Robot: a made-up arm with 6 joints.
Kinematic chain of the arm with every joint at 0, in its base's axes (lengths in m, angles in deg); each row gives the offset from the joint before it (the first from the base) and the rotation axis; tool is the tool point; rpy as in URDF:
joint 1: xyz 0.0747 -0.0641 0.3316 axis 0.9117 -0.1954 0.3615
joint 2: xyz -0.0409 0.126 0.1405 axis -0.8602 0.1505 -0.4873
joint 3: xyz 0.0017 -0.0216 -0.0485 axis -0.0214 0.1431 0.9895
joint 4: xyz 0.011 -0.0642 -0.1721 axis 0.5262 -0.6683 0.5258
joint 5: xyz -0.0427 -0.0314 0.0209 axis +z
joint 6: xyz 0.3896 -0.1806 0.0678 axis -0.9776 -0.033 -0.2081
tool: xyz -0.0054 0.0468 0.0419 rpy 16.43 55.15 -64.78
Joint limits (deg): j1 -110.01..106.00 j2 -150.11..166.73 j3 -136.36..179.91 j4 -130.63..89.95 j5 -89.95..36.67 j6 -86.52..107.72
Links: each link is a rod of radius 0.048 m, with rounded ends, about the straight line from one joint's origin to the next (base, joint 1, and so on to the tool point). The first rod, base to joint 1, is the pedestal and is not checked.
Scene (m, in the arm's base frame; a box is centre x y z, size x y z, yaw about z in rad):
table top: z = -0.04
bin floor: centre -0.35 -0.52 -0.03 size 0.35 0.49 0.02 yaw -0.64
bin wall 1: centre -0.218 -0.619 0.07 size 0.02 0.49 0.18 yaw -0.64
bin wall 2: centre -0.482 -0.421 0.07 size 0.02 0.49 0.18 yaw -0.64
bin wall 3: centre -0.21 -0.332 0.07 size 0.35 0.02 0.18 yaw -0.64
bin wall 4: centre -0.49 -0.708 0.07 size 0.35 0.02 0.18 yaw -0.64
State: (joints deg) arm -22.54 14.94 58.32 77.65 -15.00 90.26
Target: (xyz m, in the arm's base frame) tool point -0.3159 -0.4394 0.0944
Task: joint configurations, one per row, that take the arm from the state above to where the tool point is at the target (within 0.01 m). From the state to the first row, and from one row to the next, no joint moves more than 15 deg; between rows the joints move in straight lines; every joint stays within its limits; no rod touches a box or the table.
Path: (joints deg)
1: -25.15 28.19 65.96 75.52 -22.42 93.17
2: -27.76 41.43 73.60 73.39 -29.83 96.08
3: -30.37 54.68 81.23 71.26 -37.25 98.99
4: -32.98 67.92 88.87 69.13 -44.66 101.90
5: -35.58 81.17 96.51 67.00 -52.08 104.81
6: -38.19 94.41 104.15 64.86 -59.49 107.72
7: -26.82 105.59 110.01 70.81 -63.30 106.36
8: -15.44 116.76 115.88 76.75 -67.11 105.00
9: -4.07 127.93 121.74 82.69 -70.92 103.64
10: 7.30 139.10 127.61 88.63 -74.73 102.28
11: 20.23 134.18 132.94 89.29 -82.34 105.00
12: 33.16 129.26 138.27 89.95 -89.95 107.72

